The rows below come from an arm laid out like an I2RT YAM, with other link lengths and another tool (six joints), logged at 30 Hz.
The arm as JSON. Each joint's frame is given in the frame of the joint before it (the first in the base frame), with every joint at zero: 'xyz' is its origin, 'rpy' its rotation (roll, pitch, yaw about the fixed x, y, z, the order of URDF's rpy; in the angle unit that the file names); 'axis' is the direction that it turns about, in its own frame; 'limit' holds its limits. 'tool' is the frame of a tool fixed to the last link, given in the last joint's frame.
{
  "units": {
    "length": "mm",
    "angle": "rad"
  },
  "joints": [
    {
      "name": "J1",
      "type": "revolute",
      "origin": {
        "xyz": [
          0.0,
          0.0,
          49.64
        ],
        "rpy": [
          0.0,
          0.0,
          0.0
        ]
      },
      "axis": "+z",
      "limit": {
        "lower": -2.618,
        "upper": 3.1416
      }
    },
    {
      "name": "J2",
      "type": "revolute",
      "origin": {
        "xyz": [
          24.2,
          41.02,
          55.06
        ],
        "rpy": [
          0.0,
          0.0,
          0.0
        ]
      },
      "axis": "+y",
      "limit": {
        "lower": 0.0,
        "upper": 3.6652
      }
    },
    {
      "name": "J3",
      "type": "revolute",
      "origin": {
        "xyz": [
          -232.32,
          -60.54,
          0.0
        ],
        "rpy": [
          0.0,
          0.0,
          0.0
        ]
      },
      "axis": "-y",
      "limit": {
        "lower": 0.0,
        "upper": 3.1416
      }
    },
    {
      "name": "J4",
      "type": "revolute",
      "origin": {
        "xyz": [
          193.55,
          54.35,
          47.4
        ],
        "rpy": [
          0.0,
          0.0,
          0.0
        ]
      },
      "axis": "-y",
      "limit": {
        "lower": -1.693,
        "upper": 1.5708
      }
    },
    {
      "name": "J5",
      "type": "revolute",
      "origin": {
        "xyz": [
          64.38,
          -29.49,
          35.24
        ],
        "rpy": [
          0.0,
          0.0,
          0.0
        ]
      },
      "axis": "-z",
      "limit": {
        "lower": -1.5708,
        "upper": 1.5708
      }
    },
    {
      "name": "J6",
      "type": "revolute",
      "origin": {
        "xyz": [
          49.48,
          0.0,
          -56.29
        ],
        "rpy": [
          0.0,
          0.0,
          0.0
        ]
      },
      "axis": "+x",
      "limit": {
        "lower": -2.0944,
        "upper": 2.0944
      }
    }
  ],
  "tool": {
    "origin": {
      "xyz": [
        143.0,
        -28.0,
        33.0
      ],
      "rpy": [
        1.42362,
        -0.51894,
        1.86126
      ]
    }
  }
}
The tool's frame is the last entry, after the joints.
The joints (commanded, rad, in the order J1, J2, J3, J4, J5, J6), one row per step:
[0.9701, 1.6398, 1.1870, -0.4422, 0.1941, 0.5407]
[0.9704, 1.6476, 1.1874, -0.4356, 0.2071, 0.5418]
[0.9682, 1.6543, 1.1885, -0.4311, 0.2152, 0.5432]
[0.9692, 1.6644, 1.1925, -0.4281, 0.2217, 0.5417]
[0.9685, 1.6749, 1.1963, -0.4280, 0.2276, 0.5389]
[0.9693, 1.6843, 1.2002, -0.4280, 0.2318, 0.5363]
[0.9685, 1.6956, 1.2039, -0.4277, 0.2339, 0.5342]
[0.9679, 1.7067, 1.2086, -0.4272, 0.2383, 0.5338]
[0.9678, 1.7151, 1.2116, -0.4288, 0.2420, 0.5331]
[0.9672, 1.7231, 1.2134, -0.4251, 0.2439, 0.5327]
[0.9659, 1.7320, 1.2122, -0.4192, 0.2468, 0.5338]
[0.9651, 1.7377, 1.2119, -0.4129, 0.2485, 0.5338]
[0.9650, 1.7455, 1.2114, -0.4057, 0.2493, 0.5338]
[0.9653, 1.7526, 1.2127, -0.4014, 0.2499, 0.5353]
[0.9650, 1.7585, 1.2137, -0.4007, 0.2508, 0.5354]
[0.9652, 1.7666, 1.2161, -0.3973, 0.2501, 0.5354]
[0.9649, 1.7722, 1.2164, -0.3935, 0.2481, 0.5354]
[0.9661, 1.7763, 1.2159, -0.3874, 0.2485, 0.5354]
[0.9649, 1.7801, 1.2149, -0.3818, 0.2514, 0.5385]
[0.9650, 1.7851, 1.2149, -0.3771, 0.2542, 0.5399]
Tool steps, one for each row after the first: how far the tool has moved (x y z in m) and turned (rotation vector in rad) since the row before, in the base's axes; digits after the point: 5 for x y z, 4 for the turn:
[0.00224, -0.00071, -0.00092, -0.0058, -0.0075, -0.0087]
[0.00218, -0.00092, -0.00090, -0.0038, -0.0041, -0.0083]
[0.00134, 0.00060, -0.00139, -0.0062, -0.0030, -0.0019]
[0.00138, -0.00026, -0.00205, -0.0095, -0.0011, -0.0022]
[0.00077, 0.00041, -0.00175, -0.0078, -0.0006, 0.0002]
[0.00094, 0.00021, -0.00263, -0.0081, 0.0020, -0.0005]
[0.00129, 0.00010, -0.00209, -0.0071, 0.0003, -0.0029]
[0.00062, -0.00031, -0.00202, -0.0078, 0.0013, -0.0018]
[0.00097, 0.00041, -0.00167, -0.0031, 0.0000, -0.0014]
[0.00106, -0.00028, -0.00266, -0.0042, 0.0008, -0.0039]
[0.00100, 0.00038, -0.00120, -0.0005, -0.0013, -0.0018]
[0.00074, 0.00076, -0.00199, -0.0013, 0.0001, -0.0006]
[0.00054, 0.00076, -0.00159, -0.0007, 0.0009, -0.0012]
[0.00031, -0.00004, -0.00169, -0.0038, 0.0018, -0.0009]
[0.00046, 0.00102, -0.00180, -0.0016, 0.0018, 0.0006]
[0.00022, 0.00073, -0.00161, -0.0003, 0.0022, 0.0009]
[0.00025, 0.00107, -0.00083, 0.0010, -0.0011, 0.0010]
[0.00105, -0.00029, -0.00084, 0.0009, -0.0014, -0.0053]
[0.00071, 0.00020, -0.00106, -0.0008, -0.0012, -0.0026]

